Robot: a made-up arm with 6 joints.
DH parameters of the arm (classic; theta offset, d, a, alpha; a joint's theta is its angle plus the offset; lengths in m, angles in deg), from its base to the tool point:
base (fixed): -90 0.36 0.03 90
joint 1: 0 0.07 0.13 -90
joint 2: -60.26 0 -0.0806 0
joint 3: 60.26 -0.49 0.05 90
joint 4: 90 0.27 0.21 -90
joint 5: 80.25 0.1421 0.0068 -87
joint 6: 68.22 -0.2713 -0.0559 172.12
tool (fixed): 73.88 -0.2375 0 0
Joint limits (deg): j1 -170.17..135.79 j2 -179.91..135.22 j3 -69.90..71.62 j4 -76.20..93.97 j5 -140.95..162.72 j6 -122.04..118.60
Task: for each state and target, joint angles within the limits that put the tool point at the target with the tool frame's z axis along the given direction. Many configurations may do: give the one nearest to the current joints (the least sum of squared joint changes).
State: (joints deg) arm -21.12 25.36 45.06 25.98 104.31 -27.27
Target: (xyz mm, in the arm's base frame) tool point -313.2 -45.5 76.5 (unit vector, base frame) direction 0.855 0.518 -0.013
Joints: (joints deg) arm -2.39 18.63 10.89 17.24 95.20 -19.06
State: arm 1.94 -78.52 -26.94 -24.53 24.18 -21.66
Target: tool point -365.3 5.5 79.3 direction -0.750 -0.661 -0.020
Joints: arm -38.17 -39.83 12.28 -65.34 -21.88 -7.65
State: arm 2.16 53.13 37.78 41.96 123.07 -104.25
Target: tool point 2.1 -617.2 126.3 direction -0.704 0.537 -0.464
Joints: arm 37.43 70.31 71.03 83.48 112.85 -122.04
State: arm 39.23 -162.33 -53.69 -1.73 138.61 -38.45
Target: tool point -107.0 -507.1 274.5 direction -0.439 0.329 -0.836
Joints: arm 22.69 -172.29 -65.16 3.27 136.17 -41.00
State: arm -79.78 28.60 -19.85 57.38 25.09 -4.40
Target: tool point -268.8 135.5 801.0 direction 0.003 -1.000 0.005
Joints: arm -129.27 17.36 -33.66 37.06 -6.95 -11.71
